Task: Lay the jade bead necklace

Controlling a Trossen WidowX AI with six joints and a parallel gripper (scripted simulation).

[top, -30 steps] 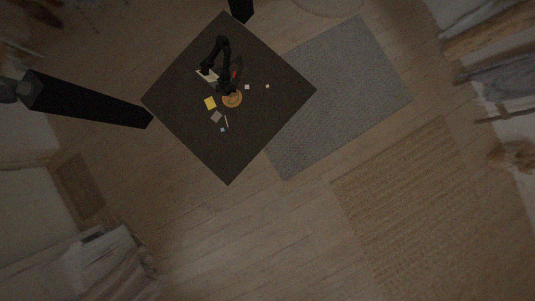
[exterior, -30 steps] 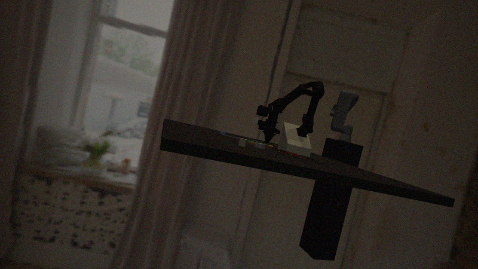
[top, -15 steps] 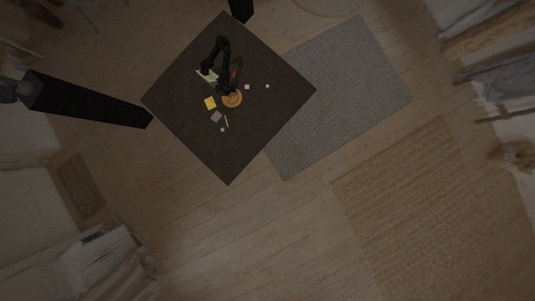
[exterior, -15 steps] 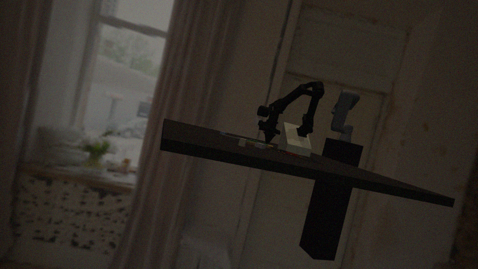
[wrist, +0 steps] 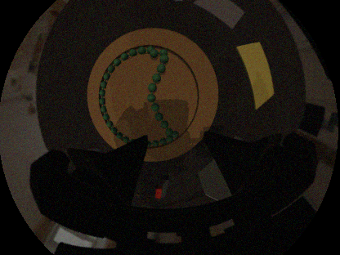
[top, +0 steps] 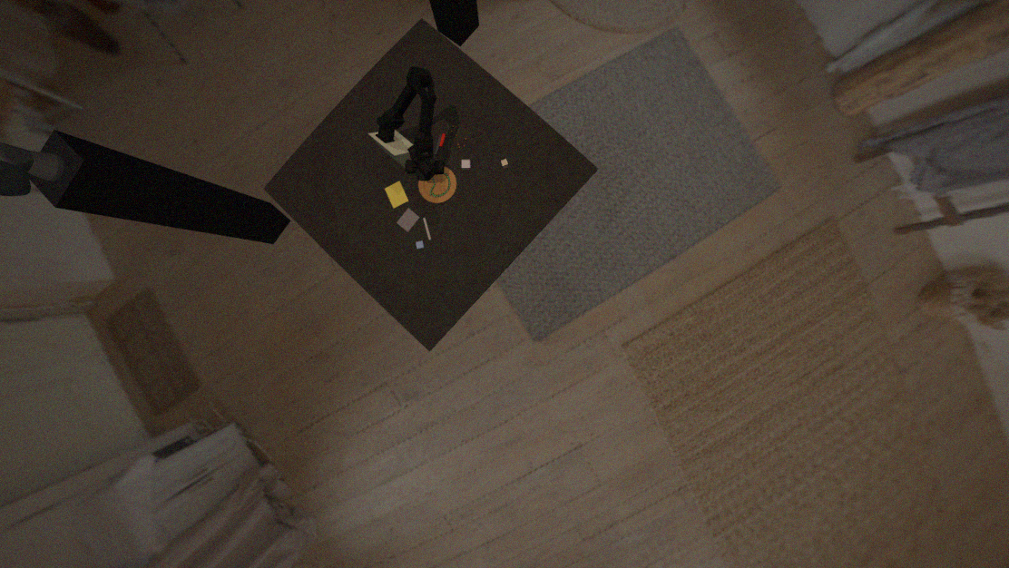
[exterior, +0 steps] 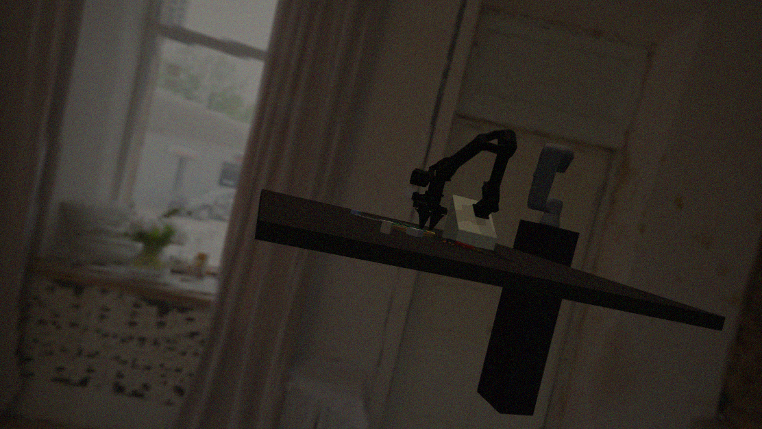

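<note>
My gripper tip is 60 mm short of the round bead board, 20 mm to the left of it and 10 mm above it. Also, from my gripper tip: yellow square 190 mm to the right, 80 mm behind, 20 mm below; then grey-white block 150 mm to the left, 120 mm ahead, 10 mm below; then red item 170 mm to the left, 70 mm behind, 10 mm below.
</note>
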